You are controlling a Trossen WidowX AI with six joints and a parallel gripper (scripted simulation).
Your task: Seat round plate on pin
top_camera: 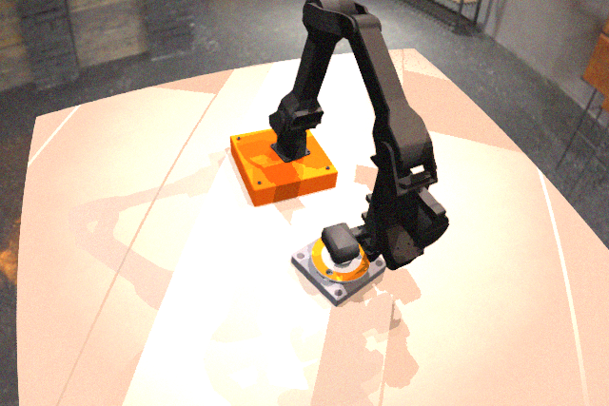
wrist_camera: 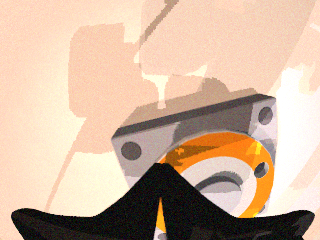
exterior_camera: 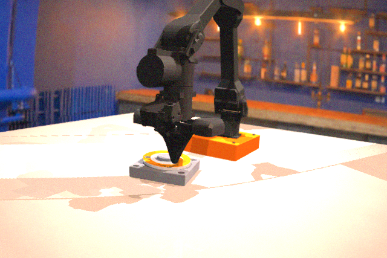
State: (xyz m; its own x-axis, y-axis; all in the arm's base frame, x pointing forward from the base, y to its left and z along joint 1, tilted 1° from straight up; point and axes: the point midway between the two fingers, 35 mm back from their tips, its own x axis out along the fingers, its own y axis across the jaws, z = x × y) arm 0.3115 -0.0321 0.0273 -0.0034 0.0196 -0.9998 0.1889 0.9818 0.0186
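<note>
Now: the grey square base 40 mm behind my gripper tip, 40 mm to the right of it and 20 mm below it.
</note>
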